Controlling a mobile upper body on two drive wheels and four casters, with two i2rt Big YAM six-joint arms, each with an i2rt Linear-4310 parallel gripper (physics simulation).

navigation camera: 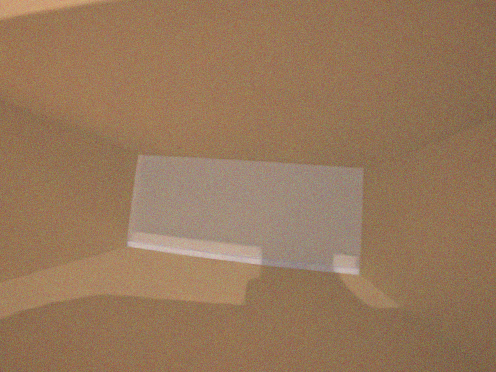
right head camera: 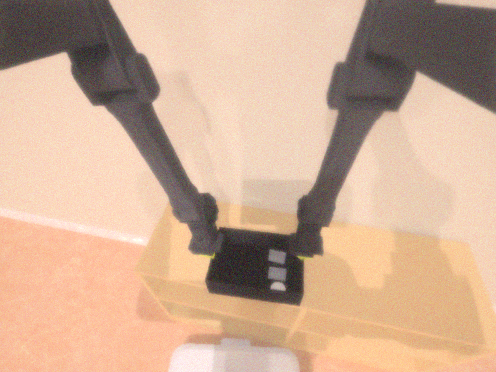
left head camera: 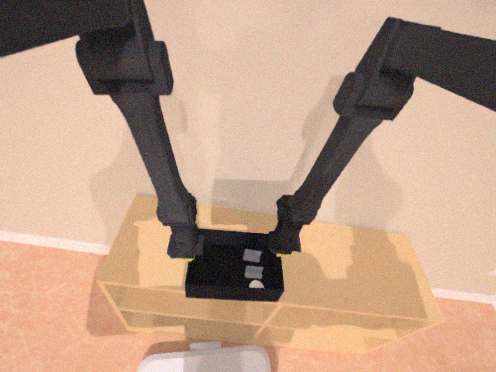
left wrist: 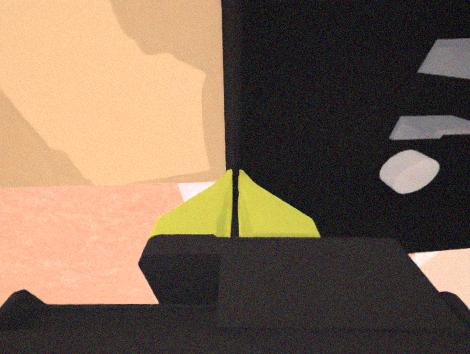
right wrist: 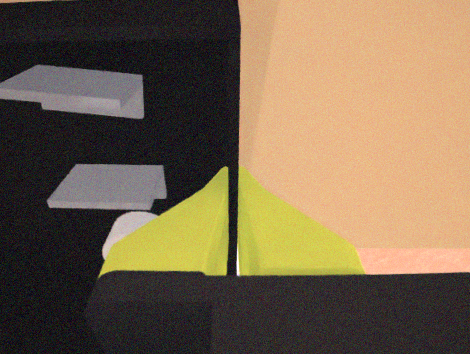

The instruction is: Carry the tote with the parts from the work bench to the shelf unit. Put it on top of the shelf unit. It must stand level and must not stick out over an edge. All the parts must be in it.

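Frame: origin at the left arm's base, x right, y back, z down, level; centimetres.
Seen in the pictures: left gripper, fingertip midpoint: (right head camera: 213,256) (left head camera: 190,259) (left wrist: 235,177); right gripper, fingertip midpoint: (right head camera: 302,258) (left head camera: 277,255) (right wrist: 233,178).
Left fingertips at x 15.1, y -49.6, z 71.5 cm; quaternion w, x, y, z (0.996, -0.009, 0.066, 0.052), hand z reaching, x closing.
Observation:
Offsets run from my left fingertips to a thing's middle. "pt": to the spot under its first point.
The black tote {dy +0.6, dx +14.9, dz +2.9 cm} (left head camera: 235,267) is at the top of the tan shelf unit (left head camera: 350,280), left of its middle and close to its front edge; I cannot tell whether it rests on the top or hangs just above it. It looks level. Three grey parts {pt dy +2.0, dx +22.1, dz +5.9 cm} (left head camera: 254,271) lie inside it at the right. My left gripper (left head camera: 185,258) is shut on the tote's left wall, seen as a thin dark edge between the green fingers (left wrist: 234,172). My right gripper (left head camera: 283,255) is shut on the right wall (right wrist: 233,168). The parts {pt dy +1.4, dx +22.3, dz +4.9 cm} (right wrist: 111,186) also show in the right wrist view.
A beige wall stands right behind the shelf unit. The shelf has open compartments below its top. My grey base (left head camera: 204,358) is close to the shelf's front. The navigation view shows only a grey panel (navigation camera: 246,214) among brown surfaces.

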